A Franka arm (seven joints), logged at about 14 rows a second.
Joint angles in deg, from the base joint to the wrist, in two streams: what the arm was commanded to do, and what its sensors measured. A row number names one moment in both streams.
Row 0, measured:
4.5 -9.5 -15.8 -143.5 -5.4 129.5 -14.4
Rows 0 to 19, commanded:
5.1 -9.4 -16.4 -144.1 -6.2 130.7 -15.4
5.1 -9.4 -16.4 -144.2 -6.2 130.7 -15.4
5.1 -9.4 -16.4 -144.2 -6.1 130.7 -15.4
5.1 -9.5 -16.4 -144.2 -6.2 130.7 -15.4
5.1 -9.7 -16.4 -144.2 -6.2 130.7 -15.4
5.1 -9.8 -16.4 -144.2 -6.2 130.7 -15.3
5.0 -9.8 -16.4 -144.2 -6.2 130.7 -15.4
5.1 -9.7 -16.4 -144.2 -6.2 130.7 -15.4
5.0 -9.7 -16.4 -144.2 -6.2 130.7 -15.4
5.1 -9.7 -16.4 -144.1 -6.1 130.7 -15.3
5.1 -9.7 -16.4 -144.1 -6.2 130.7 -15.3
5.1 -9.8 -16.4 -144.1 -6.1 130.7 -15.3
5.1 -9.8 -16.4 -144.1 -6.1 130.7 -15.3
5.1 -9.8 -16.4 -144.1 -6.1 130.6 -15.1
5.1 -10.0 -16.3 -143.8 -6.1 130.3 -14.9
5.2 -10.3 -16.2 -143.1 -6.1 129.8 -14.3
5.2 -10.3 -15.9 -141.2 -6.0 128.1 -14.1
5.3 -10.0 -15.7 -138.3 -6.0 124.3 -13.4
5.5 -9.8 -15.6 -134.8 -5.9 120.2 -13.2
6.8 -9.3 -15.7 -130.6 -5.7 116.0 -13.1
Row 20, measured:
5.0 -9.5 -15.7 -138.6 -5.5 123.8 -14.3
